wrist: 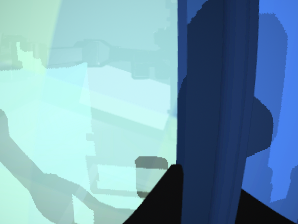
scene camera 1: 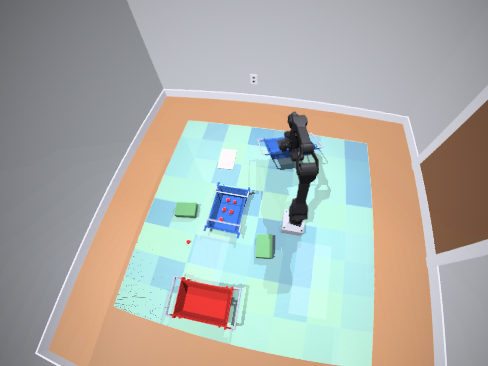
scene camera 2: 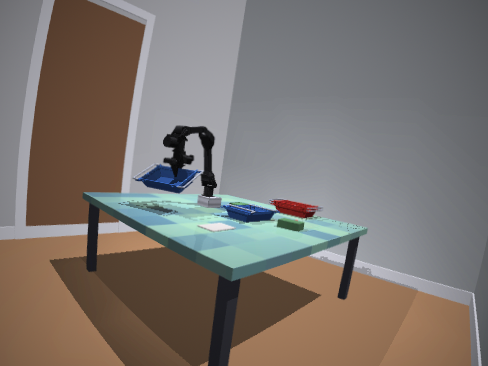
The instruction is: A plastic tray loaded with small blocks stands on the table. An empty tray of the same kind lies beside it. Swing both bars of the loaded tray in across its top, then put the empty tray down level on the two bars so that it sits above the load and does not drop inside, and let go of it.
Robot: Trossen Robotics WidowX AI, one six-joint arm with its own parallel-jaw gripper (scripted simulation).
Observation:
In view: the gripper (wrist: pixel 188 173) and a blue tray (scene camera 2: pixel 161 177).
The blue tray is seen too in the wrist view (wrist: pixel 230 67).

